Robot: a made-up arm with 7 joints. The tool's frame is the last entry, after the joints.
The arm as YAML. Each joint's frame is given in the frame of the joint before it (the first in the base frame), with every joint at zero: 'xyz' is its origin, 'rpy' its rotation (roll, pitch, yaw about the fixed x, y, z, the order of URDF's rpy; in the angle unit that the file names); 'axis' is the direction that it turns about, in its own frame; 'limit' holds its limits. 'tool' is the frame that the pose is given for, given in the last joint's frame.
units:
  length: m
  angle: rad
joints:
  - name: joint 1
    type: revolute
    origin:
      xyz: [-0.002, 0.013, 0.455]
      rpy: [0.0, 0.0, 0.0]
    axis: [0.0, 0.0, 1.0]
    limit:
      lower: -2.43
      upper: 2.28
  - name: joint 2
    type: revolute
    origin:
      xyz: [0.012, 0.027, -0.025]
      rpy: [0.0, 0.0, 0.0]
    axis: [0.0, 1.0, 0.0]
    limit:
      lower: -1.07
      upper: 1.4
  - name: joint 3
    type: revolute
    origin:
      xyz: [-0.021, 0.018, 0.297]
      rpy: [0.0, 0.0, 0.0]
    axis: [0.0, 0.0, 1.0]
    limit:
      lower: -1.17
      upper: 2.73
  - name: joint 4
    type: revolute
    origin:
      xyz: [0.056, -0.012, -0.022]
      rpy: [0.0, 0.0, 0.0]
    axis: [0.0, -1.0, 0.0]
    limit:
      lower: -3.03
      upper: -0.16
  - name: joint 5
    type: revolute
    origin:
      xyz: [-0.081, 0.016, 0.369]
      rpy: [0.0, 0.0, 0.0]
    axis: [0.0, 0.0, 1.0]
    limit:
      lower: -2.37
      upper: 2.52
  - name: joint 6
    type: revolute
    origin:
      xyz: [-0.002, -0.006, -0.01]
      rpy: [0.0, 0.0, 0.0]
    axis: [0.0, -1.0, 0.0]
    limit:
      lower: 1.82
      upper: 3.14
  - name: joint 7
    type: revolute
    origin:
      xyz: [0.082, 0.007, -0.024]
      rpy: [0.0, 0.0, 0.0]
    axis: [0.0, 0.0, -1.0]
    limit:
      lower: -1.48
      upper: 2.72
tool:
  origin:
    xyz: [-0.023, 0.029, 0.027]
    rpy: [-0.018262, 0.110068, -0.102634]
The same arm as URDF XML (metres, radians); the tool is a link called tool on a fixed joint. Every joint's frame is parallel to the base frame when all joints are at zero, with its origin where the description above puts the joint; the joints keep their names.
<robot name="arm">
<joint name="joint 1" type="revolute"><parent link="base"/><child link="link1"/><origin xyz="-0.0020 0.0130 0.4550" rpy="0.0000 0.0000 0.0000"/><axis xyz="0 0 1"/><limit lower="-2.4300" upper="2.2800"/></joint>
<joint name="joint 2" type="revolute"><parent link="link1"/><child link="link2"/><origin xyz="0.0120 0.0270 -0.0250" rpy="0.0000 0.0000 0.0000"/><axis xyz="0 1 0"/><limit lower="-1.0700" upper="1.4000"/></joint>
<joint name="joint 3" type="revolute"><parent link="link2"/><child link="link3"/><origin xyz="-0.0210 0.0180 0.2970" rpy="0.0000 0.0000 0.0000"/><axis xyz="0 0 1"/><limit lower="-1.1700" upper="2.7300"/></joint>
<joint name="joint 4" type="revolute"><parent link="link3"/><child link="link4"/><origin xyz="0.0560 -0.0120 -0.0220" rpy="0.0000 0.0000 0.0000"/><axis xyz="0 -1 0"/><limit lower="-3.0300" upper="-0.1600"/></joint>
<joint name="joint 5" type="revolute"><parent link="link4"/><child link="link5"/><origin xyz="-0.0810 0.0160 0.3690" rpy="0.0000 0.0000 0.0000"/><axis xyz="0 0 1"/><limit lower="-2.3700" upper="2.5200"/></joint>
<joint name="joint 6" type="revolute"><parent link="link5"/><child link="link6"/><origin xyz="-0.0020 -0.0060 -0.0100" rpy="0.0000 0.0000 0.0000"/><axis xyz="0 -1 0"/><limit lower="1.8200" upper="3.1400"/></joint>
<joint name="joint 7" type="revolute"><parent link="link6"/><child link="link7"/><origin xyz="0.0820 0.0070 -0.0240" rpy="0.0000 0.0000 0.0000"/><axis xyz="0 0 -1"/><limit lower="-1.4800" upper="2.7200"/></joint>
<joint name="tool_joint" type="fixed"><parent link="link7"/><child link="tool"/><origin xyz="-0.0230 0.0290 0.0270" rpy="-0.0183 0.1101 -0.1026"/></joint>
<link name="base"/>
<link name="link1"/>
<link name="link2"/>
<link name="link3"/>
<link name="link4"/>
<link name="link5"/>
<link name="link6"/>
<link name="link7"/>
<link name="tool"/>
</robot>

